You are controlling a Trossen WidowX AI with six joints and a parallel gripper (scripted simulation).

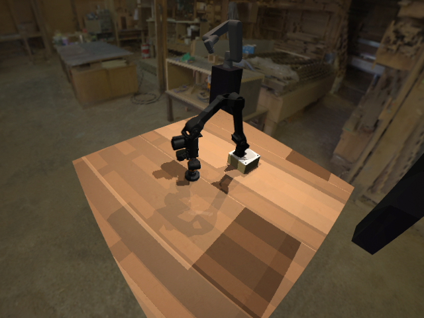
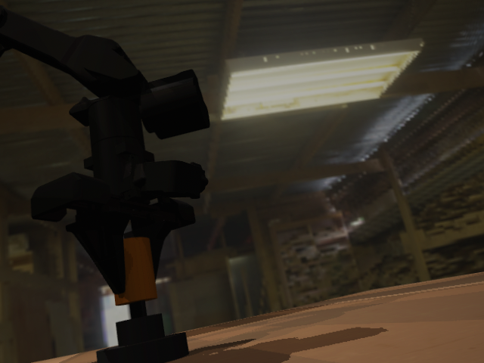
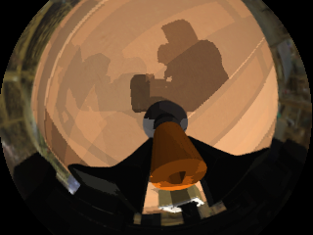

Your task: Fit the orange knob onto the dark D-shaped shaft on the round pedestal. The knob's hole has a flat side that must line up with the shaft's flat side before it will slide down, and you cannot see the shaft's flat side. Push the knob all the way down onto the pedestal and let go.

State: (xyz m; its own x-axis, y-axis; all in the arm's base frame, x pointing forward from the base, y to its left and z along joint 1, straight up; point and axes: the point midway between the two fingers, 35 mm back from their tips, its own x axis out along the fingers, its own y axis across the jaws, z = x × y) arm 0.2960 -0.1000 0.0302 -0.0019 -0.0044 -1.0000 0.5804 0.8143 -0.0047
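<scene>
Now: the pedestal 40 mm below my gripper tip. Round my gripper tip: orange knob: 20 mm above.
</scene>
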